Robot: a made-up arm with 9 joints. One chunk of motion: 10 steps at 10 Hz.
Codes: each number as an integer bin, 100 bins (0 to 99) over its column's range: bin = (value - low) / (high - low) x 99, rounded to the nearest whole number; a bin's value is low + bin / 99 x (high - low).
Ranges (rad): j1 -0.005..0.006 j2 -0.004..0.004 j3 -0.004..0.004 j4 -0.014..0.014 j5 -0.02..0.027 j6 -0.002..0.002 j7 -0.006..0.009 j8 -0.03..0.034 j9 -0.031..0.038
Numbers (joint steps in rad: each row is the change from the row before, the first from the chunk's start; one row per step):
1: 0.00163 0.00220 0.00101 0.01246 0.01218 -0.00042 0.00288 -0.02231 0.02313
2: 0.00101 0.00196 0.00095 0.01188 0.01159 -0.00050 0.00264 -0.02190 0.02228
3: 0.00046 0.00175 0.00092 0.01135 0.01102 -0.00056 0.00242 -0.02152 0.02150
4: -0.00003 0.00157 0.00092 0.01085 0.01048 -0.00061 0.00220 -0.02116 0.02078
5: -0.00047 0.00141 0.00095 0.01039 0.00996 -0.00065 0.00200 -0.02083 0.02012
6: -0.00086 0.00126 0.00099 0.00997 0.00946 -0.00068 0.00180 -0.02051 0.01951
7: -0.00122 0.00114 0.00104 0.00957 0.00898 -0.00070 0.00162 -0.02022 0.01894
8: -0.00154 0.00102 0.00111 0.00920 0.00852 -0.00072 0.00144 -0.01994 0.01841
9: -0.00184 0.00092 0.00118 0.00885 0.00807 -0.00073 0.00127 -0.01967 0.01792
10: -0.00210 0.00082 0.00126 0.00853 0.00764 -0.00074 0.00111 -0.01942 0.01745
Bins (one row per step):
1: 60 77 62 94 68 39 59 12 78
2: 54 74 61 92 67 37 57 13 76
3: 49 71 61 90 65 36 56 13 75
4: 45 69 61 88 64 34 54 14 74
5: 41 67 61 86 63 33 53 14 73
6: 37 65 62 85 62 33 51 15 72
7: 34 64 62 83 61 32 50 15 72
8: 31 62 63 82 60 32 49 16 71
9: 28 61 64 81 59 31 48 16 70
10: 26 60 65 80 58 31 47 16 70

